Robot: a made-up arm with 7 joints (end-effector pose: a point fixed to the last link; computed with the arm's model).
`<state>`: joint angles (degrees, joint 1 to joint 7).
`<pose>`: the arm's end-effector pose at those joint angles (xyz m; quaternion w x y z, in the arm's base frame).
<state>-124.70 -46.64 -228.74 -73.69 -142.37 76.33 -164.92</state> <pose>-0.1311 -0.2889 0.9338 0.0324 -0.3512 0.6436 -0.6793</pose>
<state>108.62 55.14 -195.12 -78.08 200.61 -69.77 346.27</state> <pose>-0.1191 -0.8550 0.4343 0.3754 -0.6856 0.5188 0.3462</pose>
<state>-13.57 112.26 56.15 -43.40 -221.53 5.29 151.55</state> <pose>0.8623 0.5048 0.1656 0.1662 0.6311 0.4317 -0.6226</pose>
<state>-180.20 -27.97 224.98 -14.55 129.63 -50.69 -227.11</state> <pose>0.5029 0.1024 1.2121 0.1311 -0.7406 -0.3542 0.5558</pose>
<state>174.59 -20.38 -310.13 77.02 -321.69 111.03 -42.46</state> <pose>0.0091 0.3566 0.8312 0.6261 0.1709 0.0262 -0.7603</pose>
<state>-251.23 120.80 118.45 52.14 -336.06 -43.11 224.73</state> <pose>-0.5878 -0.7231 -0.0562 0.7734 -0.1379 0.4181 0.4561</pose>
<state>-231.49 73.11 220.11 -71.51 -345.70 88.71 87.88</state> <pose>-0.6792 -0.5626 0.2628 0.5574 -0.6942 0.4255 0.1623</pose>
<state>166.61 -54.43 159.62 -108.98 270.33 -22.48 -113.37</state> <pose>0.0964 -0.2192 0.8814 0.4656 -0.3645 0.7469 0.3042</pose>
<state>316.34 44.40 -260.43 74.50 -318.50 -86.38 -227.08</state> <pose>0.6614 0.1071 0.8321 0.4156 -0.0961 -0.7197 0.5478</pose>
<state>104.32 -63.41 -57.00 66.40 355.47 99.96 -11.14</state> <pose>0.4022 0.3062 0.7467 0.3402 -0.2343 0.5062 0.7571</pose>
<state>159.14 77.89 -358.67 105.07 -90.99 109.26 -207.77</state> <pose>-0.4486 -0.2840 0.0724 0.4583 -0.7583 0.2803 0.3693</pose>
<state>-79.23 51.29 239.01 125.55 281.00 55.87 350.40</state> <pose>-0.2454 0.0627 0.6789 0.5211 -0.8170 -0.1881 -0.1602</pose>
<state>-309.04 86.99 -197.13 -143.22 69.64 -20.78 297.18</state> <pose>0.1114 -0.0658 0.0048 0.8681 0.1975 0.4130 -0.1920</pose>
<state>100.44 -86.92 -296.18 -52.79 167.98 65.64 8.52</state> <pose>0.4907 0.6464 0.0992 0.4609 0.1310 -0.4409 -0.7589</pose>
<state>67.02 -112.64 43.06 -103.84 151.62 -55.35 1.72</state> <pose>0.1799 0.4800 -0.2135 0.7355 0.5142 -0.0724 -0.4353</pose>
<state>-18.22 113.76 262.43 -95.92 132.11 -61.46 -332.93</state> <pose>0.6743 -0.2978 0.0808 0.3737 0.3826 -0.7133 -0.4529</pose>
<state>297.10 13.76 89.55 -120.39 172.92 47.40 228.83</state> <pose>-0.3124 0.1735 0.5018 0.1401 -0.1835 -0.0706 -0.9704</pose>
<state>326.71 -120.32 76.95 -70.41 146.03 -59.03 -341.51</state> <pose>-0.7847 -0.0422 -0.1404 0.4721 0.4098 0.5448 0.5589</pose>
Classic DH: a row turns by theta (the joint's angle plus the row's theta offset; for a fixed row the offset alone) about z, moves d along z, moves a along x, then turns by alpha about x. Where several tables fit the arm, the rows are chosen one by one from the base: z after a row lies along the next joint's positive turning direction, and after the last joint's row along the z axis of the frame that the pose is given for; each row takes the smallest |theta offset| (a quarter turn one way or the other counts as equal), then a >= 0, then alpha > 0; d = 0 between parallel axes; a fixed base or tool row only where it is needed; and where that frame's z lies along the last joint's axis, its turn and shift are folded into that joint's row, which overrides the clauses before.
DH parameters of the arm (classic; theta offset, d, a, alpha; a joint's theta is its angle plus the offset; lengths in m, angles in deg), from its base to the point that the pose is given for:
base (fixed): 0 0 0 180
joint 1: 0 -0.301 0 90
joint 2: 0 -0.014 0 -90
joint 3: 0 -0.547 0 90
joint 4: 0 -0.019 0 -90
joint 5: 0 -0.392 0 90
joint 6: 0 0 0 -90
joint 7: 0 -0.155 0 0

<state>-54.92 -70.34 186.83 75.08 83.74 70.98 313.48</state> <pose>-0.5928 -0.4946 0.1330 0.6551 0.5636 0.2697 0.4249</pose>
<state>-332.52 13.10 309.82 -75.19 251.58 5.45 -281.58</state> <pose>-0.3480 -0.2967 1.0413 0.0045 0.7750 0.2955 0.5585</pose>
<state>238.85 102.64 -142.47 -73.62 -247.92 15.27 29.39</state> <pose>-0.0483 0.6367 -0.2881 0.6967 0.1884 -0.0608 -0.6895</pose>
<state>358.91 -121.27 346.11 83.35 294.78 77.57 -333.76</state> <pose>-0.6614 0.1916 0.3566 0.5825 0.7843 0.0364 -0.2102</pose>
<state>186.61 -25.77 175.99 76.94 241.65 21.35 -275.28</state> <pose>0.7681 -0.0078 0.7032 0.1363 -0.6234 -0.3139 0.7030</pose>
